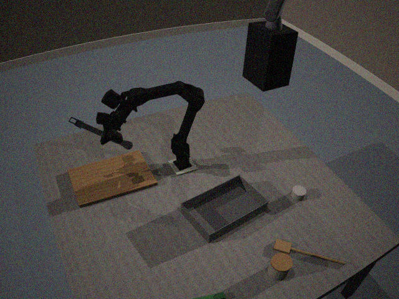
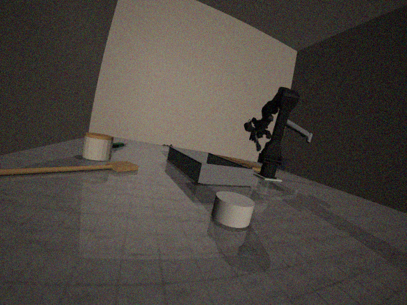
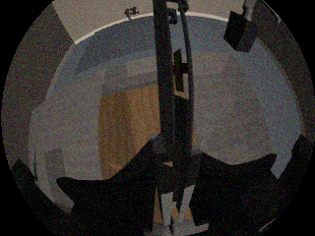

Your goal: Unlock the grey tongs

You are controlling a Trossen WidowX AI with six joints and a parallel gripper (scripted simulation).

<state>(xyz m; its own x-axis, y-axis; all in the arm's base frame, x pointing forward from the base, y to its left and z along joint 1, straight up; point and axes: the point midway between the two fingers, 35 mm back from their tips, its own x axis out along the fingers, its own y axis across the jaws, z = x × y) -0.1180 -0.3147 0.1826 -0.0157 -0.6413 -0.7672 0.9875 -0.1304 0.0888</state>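
The wooden board lies 50 mm ahead of my gripper tip, 10 mm to the left of it and 160 mm below it. The rest, counted from my gripper tip: white cylinder 530 mm ahead, 690 mm to the left, 150 mm below; then cork-topped jar 800 mm ahead, 360 mm to the left, 130 mm below; then roasting tin 440 mm ahead, 350 mm to the left, 140 mm below.
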